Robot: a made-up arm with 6 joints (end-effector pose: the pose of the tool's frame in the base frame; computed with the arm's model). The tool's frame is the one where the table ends.
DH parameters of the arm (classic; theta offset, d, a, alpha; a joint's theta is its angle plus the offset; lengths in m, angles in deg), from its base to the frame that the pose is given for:
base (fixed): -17.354 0 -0.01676 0
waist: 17.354 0.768 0.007 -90
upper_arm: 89.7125 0 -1.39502 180
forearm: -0.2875 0.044 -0.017 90
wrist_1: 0 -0.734 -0.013 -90
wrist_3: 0 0.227 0.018 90
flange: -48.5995 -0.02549 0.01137 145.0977
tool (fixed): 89.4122 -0.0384 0 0
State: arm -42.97 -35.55 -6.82 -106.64 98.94 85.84
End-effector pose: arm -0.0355 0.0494 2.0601 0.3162 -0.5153 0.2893 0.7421
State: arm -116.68 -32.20 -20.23 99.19 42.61 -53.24
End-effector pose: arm -0.0183 0.0637 2.3249 0.6252 0.3236 0.2752 0.6547
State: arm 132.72 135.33 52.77 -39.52 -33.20 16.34
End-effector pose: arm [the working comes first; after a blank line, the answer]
Working (the frame after each row of the table, in the pose's form):
after base (fixed): -0.0160 0.0050 0.0000 0.0000 0.0000 -0.1509 0.9886
after waist: -0.0207 0.0101 0.7680 -0.2835 -0.6478 0.6478 0.2835
after upper_arm: -0.6895 0.7343 -0.2192 -0.7070 0.0138 -0.5100 0.4898
after forearm: -0.6686 0.7765 -0.2170 0.0260 0.0594 -0.4001 0.9142
after wrist_1: -0.7337 0.8593 -0.9435 -0.5096 0.5306 -0.4390 0.5158
after wrist_3: -0.5063 0.8570 -0.9539 -0.1917 -0.1451 -0.6583 0.7133
after flange: -0.5126 0.8363 -0.9715 0.4361 -0.8501 -0.0653 0.2878

-0.4916 0.8416 -0.9398 -0.2881 -0.9110 0.1561 0.2505
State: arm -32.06 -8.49 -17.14 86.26 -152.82 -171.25
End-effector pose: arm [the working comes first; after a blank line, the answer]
Working (the frame after each row of the table, in the pose's form):
after base (fixed): -0.0160 0.0050 0.0000 0.0000 0.0000 -0.1509 0.9886
after waist: -0.0101 0.0013 0.7680 -0.6796 0.1953 -0.1953 0.6796
after upper_arm: -0.1905 0.1143 2.1467 0.6430 0.2941 -0.5906 0.3888
after forearm: -0.2117 0.0756 2.1635 -0.6264 0.1800 0.7289 0.2094
after wrist_1: 0.4103 -0.2986 2.0539 -0.0080 0.0817 -0.8731 0.4806
after wrist_3: 0.4331 -0.3115 2.2801 0.5777 0.4673 0.4834 0.4628
after flange: 0.4076 -0.3190 2.2889 0.0923 -0.4571 -0.5461 0.6959

0.4359 -0.3332 2.2672 -0.2559 -0.3898 0.1014 0.8788
